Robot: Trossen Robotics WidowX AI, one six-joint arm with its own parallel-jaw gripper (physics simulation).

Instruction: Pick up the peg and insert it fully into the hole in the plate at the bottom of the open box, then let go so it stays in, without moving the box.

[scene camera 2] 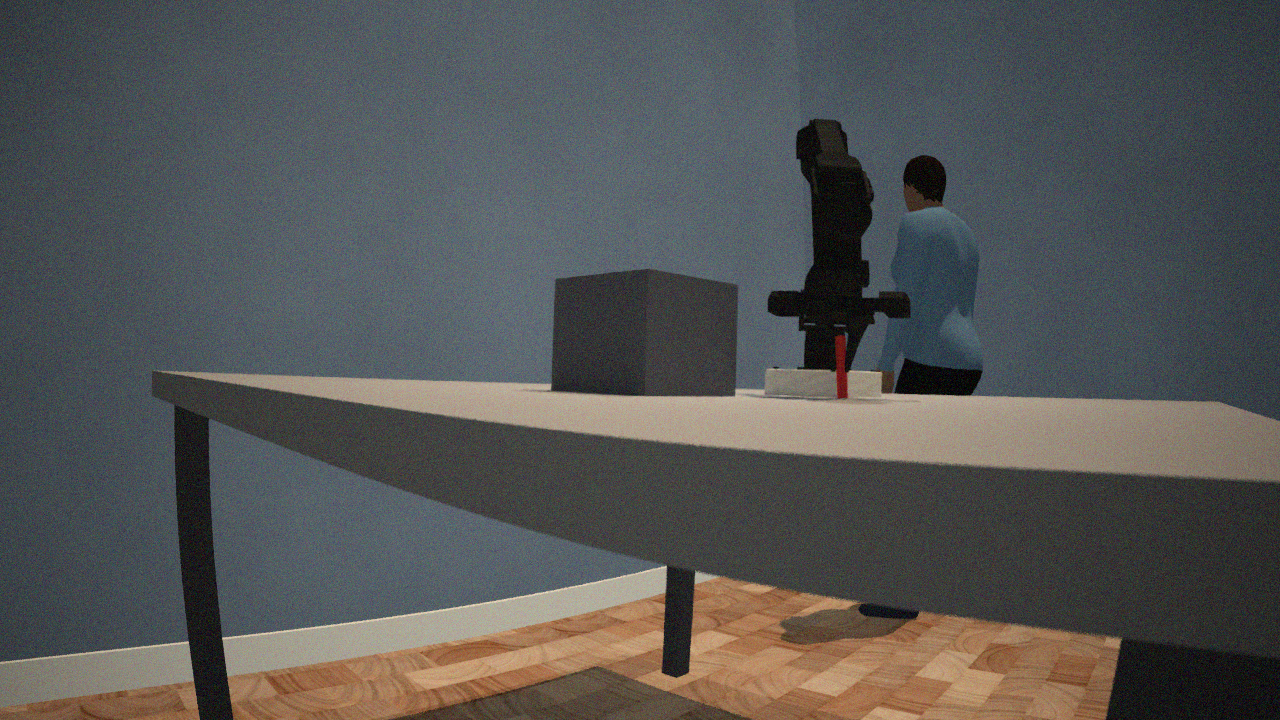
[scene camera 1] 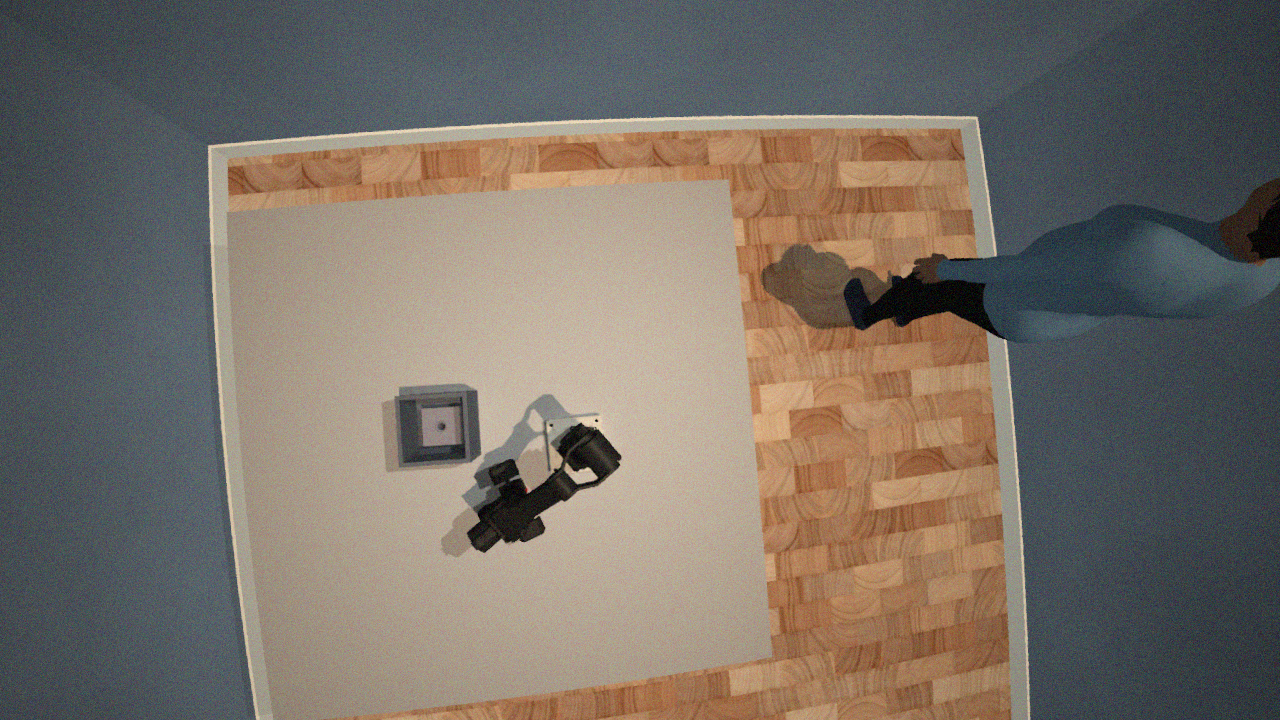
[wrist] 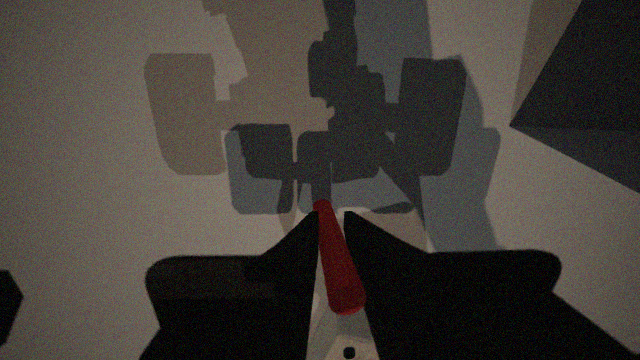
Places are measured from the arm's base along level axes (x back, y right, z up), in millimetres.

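Where they show: gripper, between the fingertips: (scene camera 2: 840,372) (wrist: 330,218); arm's base, origin of its link: (scene camera 2: 824,370).
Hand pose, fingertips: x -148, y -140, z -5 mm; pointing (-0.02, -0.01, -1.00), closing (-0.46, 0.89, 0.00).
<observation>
Things, the pixels of their top centre, and the offset from my fingertips. Level surfaces: height alone.
- red peg, centre of its top: (wrist: 339,301) (scene camera 2: 842,335) dx +8, dy +3, dz +47 mm
- grey open box, centre of its top: (scene camera 2: 646,281) (scene camera 1: 432,429) dx -193, dy +157, dz +104 mm
- pale plate, centre of its top: (scene camera 1: 441,426) dx -193, dy +157, dz +27 mm
- light table top, height of its surface: dz -33 mm
The red peg (scene camera 2: 840,376) (wrist: 340,270) stands nearly upright on the table, leaning slightly, beside the arm's white base. My gripper (scene camera 1: 519,497) (scene camera 2: 841,362) (wrist: 330,218) points down and its black fingers are closed in around the peg, shut on it. In scene camera 1 the arm hides the fingertips and most of the peg. The grey open box (scene camera 1: 473,429) (scene camera 2: 644,335) (wrist: 590,85) stands upright, apart from the gripper. A pale plate (scene camera 1: 429,437) with a dark hole (scene camera 1: 441,426) lies at its bottom, seen in scene camera 1.
The arm's white base block (scene camera 1: 548,438) (scene camera 2: 787,383) (wrist: 364,351) sits close to the peg. The light table top (scene camera 1: 402,286) (scene camera 2: 501,402) carries the box and the arm. A person in blue (scene camera 1: 1100,268) (scene camera 2: 935,286) stands beyond the table.
</observation>
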